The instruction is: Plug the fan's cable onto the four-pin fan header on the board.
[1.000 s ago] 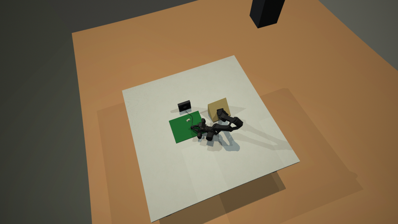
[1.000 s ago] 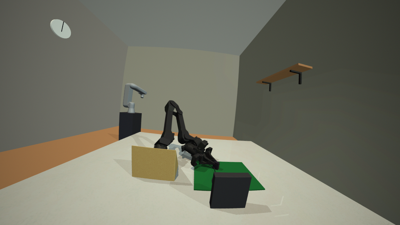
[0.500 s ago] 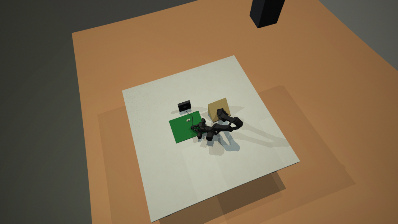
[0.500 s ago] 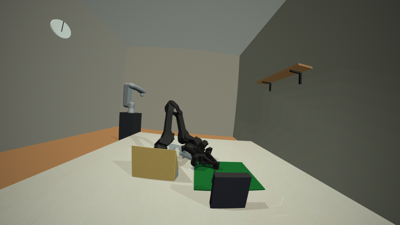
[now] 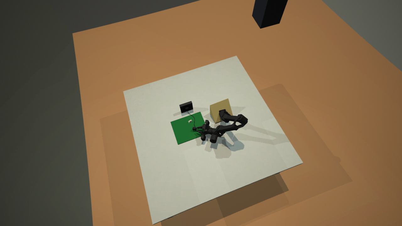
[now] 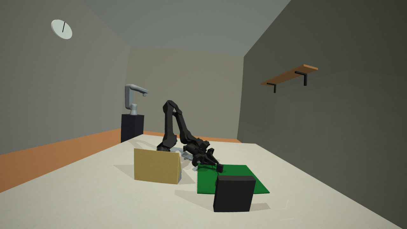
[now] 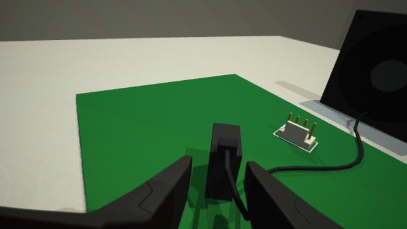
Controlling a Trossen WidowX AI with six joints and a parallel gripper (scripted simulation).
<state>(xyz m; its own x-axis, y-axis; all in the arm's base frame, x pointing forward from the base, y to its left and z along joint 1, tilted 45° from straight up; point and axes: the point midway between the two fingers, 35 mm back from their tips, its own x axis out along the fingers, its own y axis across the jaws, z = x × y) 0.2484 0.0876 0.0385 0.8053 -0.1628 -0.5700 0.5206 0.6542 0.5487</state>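
My gripper tip is now 20 mm short of the black plug, 20 mm to the left of it and 20 mm above it. From my gripper tip the other things lie so: green board: 60 mm ahead, 50 mm to the right, 50 mm below; black fan: 30 mm ahead, 240 mm to the right, 20 mm above.
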